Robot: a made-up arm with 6 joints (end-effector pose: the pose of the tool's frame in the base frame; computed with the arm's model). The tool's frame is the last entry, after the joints.
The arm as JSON. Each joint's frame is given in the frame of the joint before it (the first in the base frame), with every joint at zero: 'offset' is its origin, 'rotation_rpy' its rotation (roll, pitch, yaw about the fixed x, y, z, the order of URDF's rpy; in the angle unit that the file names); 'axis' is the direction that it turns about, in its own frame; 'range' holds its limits. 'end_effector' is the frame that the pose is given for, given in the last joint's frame.
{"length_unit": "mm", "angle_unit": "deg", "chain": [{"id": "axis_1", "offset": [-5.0, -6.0, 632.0], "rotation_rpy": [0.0, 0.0, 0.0], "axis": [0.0, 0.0, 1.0], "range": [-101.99, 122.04]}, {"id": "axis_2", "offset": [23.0, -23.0, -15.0], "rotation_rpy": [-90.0, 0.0, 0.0], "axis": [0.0, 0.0, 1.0], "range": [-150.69, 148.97]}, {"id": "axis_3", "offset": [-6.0, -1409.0, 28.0], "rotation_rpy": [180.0, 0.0, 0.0], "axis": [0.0, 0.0, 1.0], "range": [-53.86, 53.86]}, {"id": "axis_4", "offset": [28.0, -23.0, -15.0], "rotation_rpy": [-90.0, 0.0, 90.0], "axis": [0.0, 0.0, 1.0], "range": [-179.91, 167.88]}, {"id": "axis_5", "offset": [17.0, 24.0, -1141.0], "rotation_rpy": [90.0, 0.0, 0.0], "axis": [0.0, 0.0, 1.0], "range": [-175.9, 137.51]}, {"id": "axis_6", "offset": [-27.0, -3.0, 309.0], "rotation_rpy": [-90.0, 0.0, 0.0], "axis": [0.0, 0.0, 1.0], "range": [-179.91, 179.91]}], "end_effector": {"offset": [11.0, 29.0, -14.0], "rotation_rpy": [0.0, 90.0, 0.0]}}
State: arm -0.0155 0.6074 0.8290 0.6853 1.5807 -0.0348
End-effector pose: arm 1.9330 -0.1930 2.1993 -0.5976 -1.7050 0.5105
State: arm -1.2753 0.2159 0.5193 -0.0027 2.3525 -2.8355
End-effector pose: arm 0.1296 -1.4651 2.3707 0.2371 -0.6059 1.7370
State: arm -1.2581 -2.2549 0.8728 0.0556 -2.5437 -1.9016
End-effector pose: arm -0.9574 2.0174 -0.2660 1.2691 -1.4292 -0.3035
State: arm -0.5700 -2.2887 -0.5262 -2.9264 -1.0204 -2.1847
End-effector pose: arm -0.8167 0.8992 0.8504 1.2420 2.3693 1.5318
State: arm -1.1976 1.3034 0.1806 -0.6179 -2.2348 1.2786
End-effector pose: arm 0.4236 -1.6970 -0.0767 1.4741 0.9824 1.3170
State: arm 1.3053 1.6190 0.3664 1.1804 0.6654 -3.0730
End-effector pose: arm 0.6330 1.9572 -0.5053 0.8585 2.1242 0.0806
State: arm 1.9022 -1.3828 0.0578 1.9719 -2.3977 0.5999
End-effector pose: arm 0.3150 -1.3903 2.0240 -0.6536 0.7930 0.1221
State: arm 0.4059 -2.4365 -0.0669 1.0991 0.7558 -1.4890
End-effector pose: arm -1.7229 -0.8380 0.1819 -0.2192 -2.5859 0.9716
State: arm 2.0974 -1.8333 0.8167 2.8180 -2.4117 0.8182
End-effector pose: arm 0.9348 -2.1702 0.7568 0.3539 1.5458 0.3202
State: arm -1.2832 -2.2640 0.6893 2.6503 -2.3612 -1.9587
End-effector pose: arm -0.3507 2.1983 -0.1843 -0.6773 1.7141 -0.4537
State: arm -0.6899 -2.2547 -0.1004 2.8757 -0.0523 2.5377
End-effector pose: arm -1.1960 1.3689 0.6591 -0.2166 -1.9970 0.5141
